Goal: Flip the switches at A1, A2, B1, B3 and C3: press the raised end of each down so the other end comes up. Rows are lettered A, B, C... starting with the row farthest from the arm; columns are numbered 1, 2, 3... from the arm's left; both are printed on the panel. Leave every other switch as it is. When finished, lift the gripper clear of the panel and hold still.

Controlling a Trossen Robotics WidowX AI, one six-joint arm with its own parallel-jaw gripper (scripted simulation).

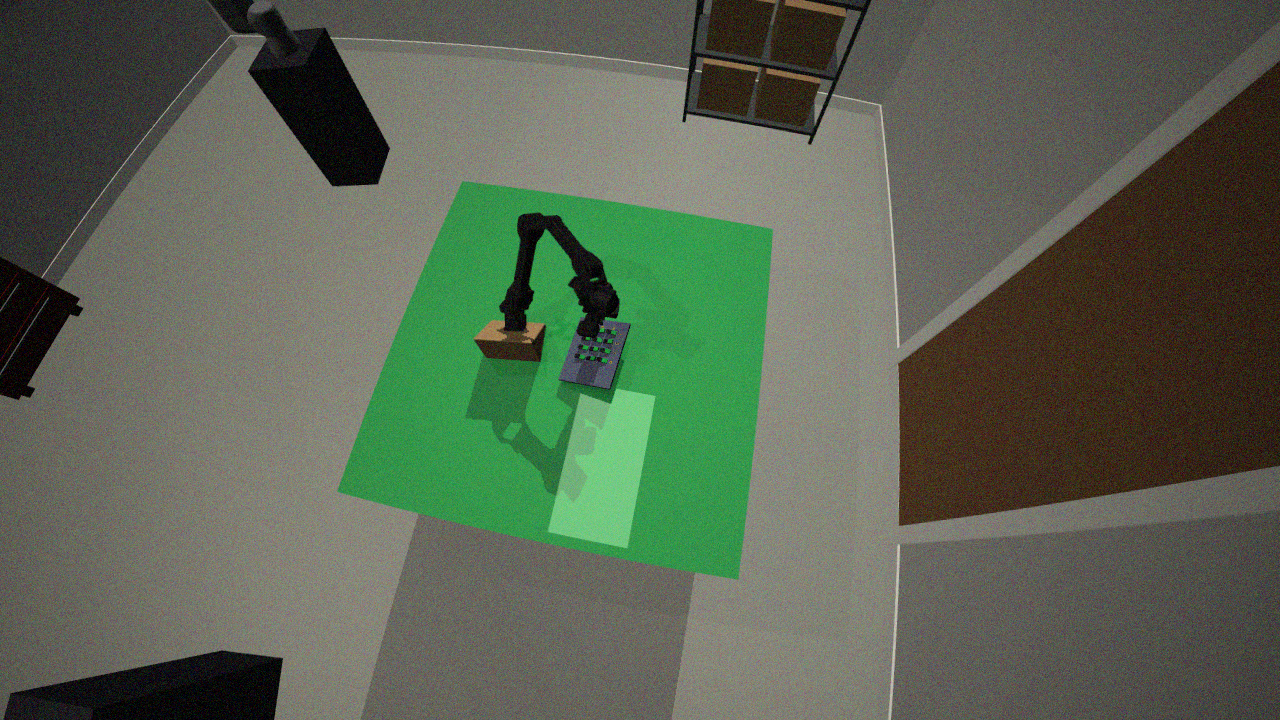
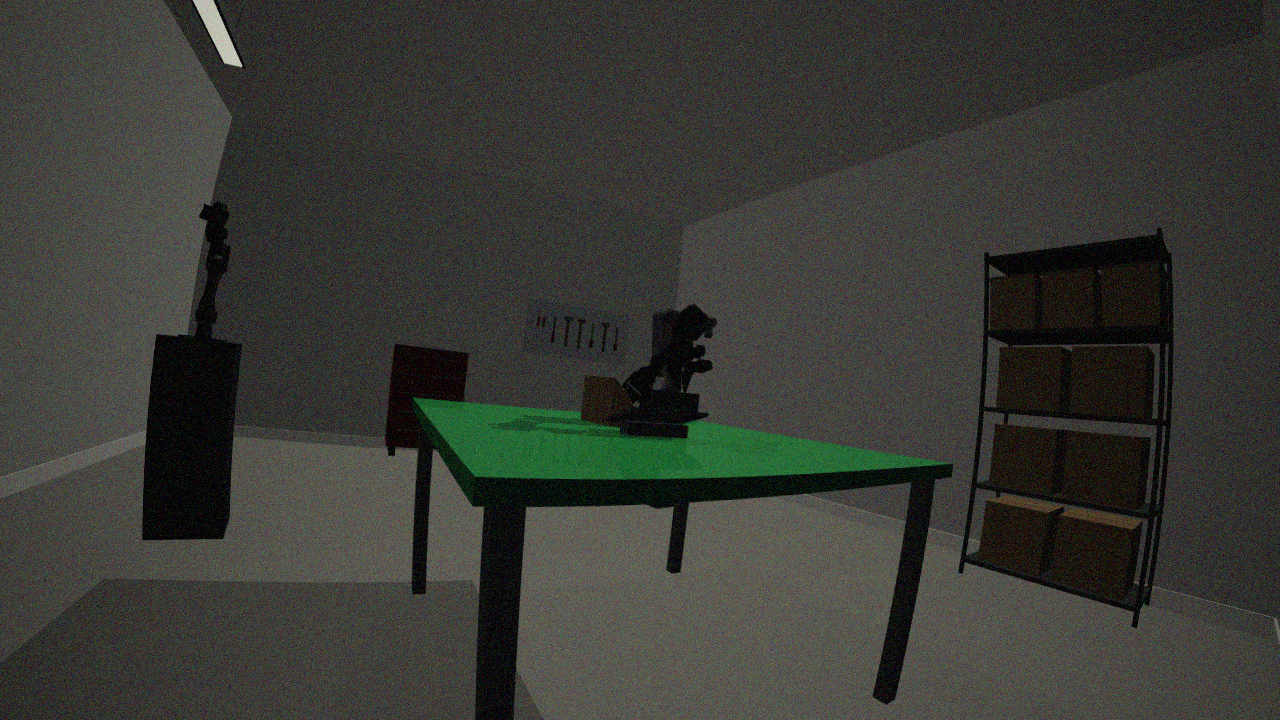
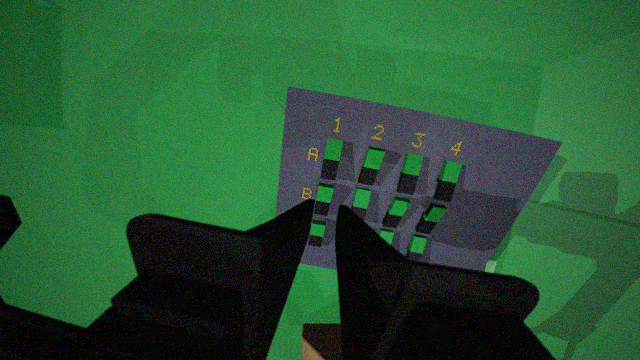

Scene:
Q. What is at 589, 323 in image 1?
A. My gripper.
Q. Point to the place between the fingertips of my gripper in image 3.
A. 326, 209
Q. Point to a switch A4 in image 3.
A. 449, 172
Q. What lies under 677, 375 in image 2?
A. My gripper.

